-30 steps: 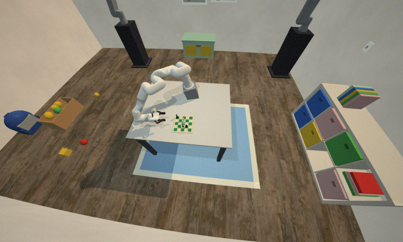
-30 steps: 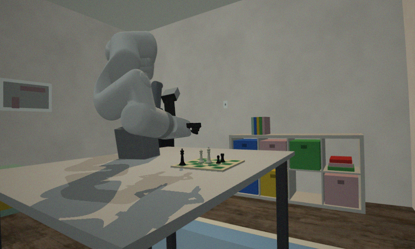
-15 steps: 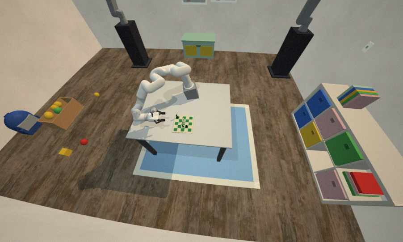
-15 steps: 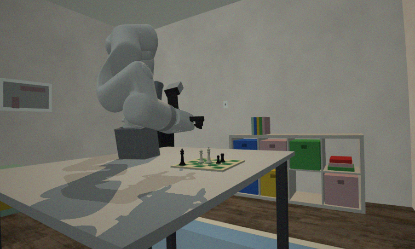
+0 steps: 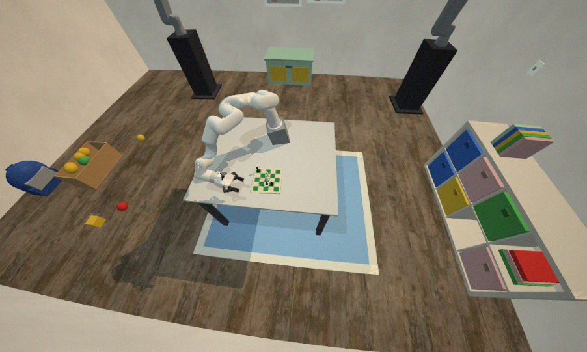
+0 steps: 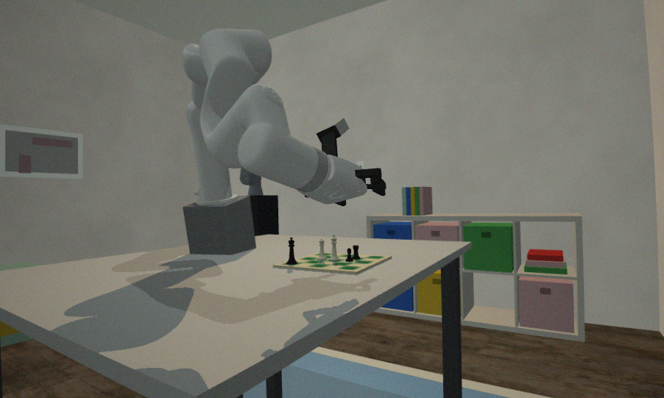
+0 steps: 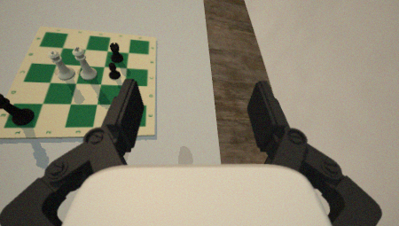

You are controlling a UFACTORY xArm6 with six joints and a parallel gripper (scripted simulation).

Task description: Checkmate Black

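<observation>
The tall white piece lies 140 mm to the left of my hand, 140 mm behind it and 130 mm below it. Round my hand: black king: 210 mm behind, 130 mm below, 60 mm to the left; then green-and-cream chessboard: 170 mm below, 140 mm to the left, 140 mm behind.
</observation>
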